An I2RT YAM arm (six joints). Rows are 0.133 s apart.
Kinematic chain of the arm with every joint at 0, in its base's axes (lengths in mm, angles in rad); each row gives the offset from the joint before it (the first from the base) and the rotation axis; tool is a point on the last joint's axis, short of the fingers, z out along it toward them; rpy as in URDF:
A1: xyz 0 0 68 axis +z
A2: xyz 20 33.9 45.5 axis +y
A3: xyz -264 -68.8 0 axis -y
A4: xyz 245 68.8 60 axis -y
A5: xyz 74 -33.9 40.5 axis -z
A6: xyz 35.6 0 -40.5 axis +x
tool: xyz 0 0 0 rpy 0 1.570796 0
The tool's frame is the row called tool.
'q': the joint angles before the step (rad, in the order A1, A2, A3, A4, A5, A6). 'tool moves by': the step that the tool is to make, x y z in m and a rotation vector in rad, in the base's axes. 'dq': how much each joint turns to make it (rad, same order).
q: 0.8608, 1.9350, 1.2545, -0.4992, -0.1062, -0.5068
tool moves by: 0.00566, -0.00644, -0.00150, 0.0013, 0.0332, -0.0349
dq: -0.0240, 0.0038, 0.0019, -0.0167, -0.0199, 0.0198
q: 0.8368, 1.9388, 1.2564, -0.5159, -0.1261, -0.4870
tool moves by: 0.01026, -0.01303, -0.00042, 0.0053, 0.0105, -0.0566
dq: -0.0435, -0.0080, -0.0130, 0.0038, -0.0058, 0.0164
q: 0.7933, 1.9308, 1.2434, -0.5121, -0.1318, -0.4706
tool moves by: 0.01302, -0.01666, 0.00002, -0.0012, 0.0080, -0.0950
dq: -0.0546, -0.0080, -0.0107, 0.0011, 0.0103, 0.0397
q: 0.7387, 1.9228, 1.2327, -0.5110, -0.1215, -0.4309
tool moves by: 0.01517, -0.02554, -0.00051, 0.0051, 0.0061, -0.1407
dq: -0.0766, -0.0187, -0.0290, 0.0161, 0.0160, 0.0629
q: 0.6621, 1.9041, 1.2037, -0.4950, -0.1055, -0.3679
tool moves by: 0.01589, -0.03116, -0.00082, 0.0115, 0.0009, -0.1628
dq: -0.0920, -0.0206, -0.0339, 0.0260, 0.0172, 0.0697
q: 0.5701, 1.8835, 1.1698, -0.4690, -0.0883, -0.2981
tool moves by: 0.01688, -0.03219, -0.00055, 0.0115, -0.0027, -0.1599
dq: -0.0977, -0.0084, -0.0161, 0.0207, 0.0160, 0.0610
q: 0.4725, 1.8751, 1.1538, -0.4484, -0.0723, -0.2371
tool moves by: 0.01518, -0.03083, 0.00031, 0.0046, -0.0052, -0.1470
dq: -0.0920, -0.0004, -0.0008, 0.0103, 0.0199, 0.0515
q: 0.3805, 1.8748, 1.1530, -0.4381, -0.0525, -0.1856
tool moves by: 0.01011, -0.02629, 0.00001, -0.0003, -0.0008, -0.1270
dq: -0.0747, 0.0011, 0.0012, 0.0026, 0.0214, 0.0477
